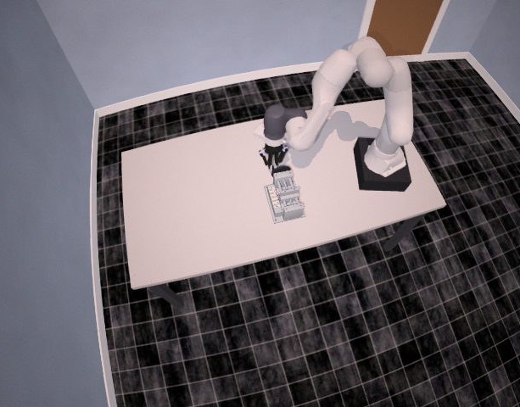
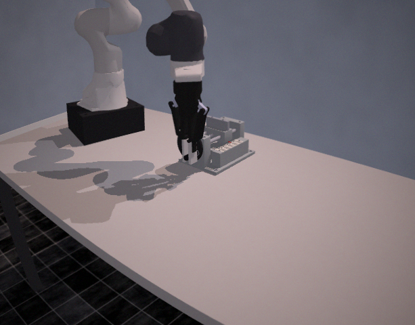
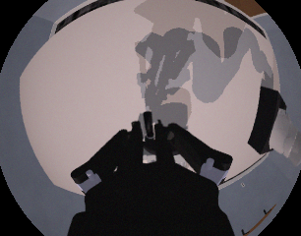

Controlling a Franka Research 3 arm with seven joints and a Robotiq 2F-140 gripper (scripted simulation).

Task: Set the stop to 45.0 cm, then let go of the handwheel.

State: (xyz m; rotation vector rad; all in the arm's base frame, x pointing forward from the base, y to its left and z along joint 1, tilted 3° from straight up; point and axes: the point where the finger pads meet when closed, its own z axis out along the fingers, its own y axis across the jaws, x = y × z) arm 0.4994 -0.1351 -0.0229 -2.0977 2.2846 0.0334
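Now: the black handwheel 2 cm to the left of my hand, 1 cm below it and 1 cm behind it. The rest, counted from my hand: grey stop fixture: 16 cm to the left, 1 cm behind, 1 cm above.
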